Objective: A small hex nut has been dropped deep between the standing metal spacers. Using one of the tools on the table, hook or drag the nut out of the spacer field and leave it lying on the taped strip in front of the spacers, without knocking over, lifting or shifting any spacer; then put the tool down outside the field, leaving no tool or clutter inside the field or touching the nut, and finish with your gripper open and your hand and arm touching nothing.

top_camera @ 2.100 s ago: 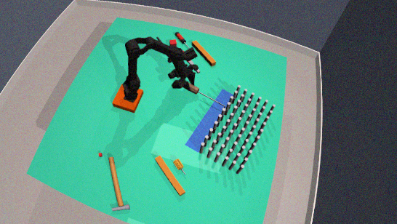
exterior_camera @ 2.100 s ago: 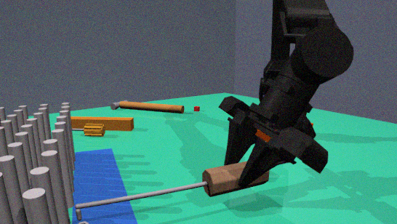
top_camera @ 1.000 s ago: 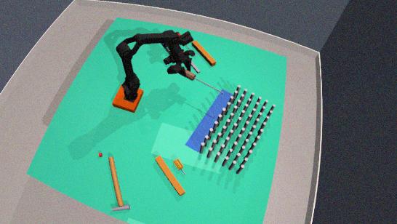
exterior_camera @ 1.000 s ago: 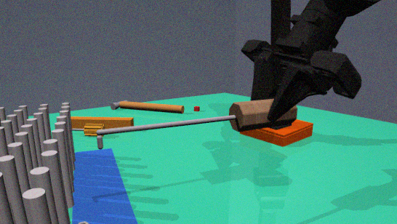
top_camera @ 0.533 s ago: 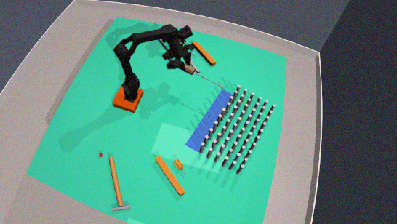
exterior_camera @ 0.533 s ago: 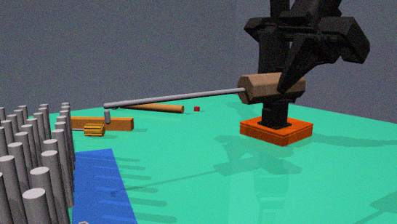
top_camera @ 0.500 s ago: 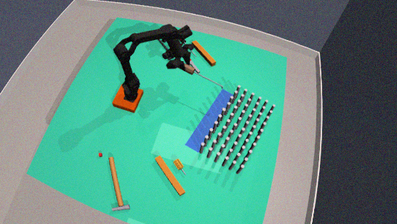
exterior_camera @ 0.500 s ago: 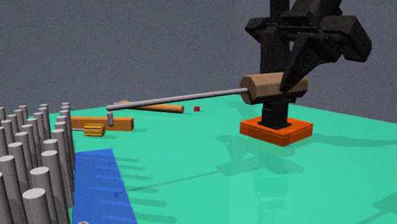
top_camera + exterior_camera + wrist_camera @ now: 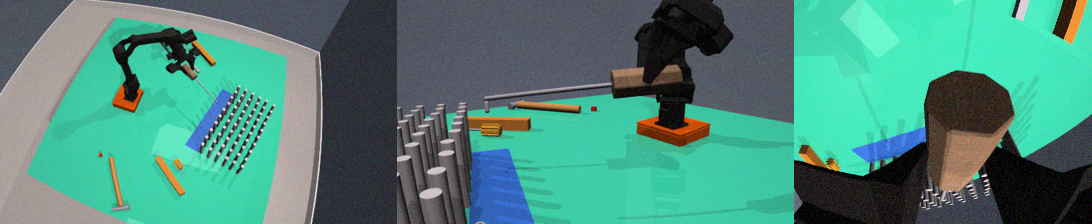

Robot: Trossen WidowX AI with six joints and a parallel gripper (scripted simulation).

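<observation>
Right now the hook tool is 9 cm ahead of my gripper tip, 5 cm to the right of it and 1 cm below it. The rest, counted from my gripper tip: blue taped strip 18 cm ahead, 12 cm to the right, 17 cm below; then hex nut 22 cm ahead, 4 cm to the right, 16 cm below; then red block 22 cm behind, 29 cm to the left, 15 cm below.
</observation>
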